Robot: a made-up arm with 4 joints. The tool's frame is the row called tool.
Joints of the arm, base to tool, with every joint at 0 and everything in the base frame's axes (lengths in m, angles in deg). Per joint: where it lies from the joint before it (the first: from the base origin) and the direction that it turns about. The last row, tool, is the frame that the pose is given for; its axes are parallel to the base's.
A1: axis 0 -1 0 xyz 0.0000 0.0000 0.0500
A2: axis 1 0 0 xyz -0.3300 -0.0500 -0.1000
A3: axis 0 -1 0 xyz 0.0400 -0.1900 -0.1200
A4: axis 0 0 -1 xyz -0.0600 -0.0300 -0.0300
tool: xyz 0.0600 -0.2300 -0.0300
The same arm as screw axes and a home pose.
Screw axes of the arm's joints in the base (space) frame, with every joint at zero. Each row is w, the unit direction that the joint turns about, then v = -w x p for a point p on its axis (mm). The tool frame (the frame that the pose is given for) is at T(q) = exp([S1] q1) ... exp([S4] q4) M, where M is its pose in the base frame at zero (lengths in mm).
S1: w 0 -1 0 v 50 0 0
S2: w 1 0 0 v 0 -50 50
S3: w 0 -1 0 v -170 0 290
S4: w 0 0 -1 v 270 -350 0
M: xyz -290 -500 -230 (mm) rpy 0 0 0 (rad, as in URDF)

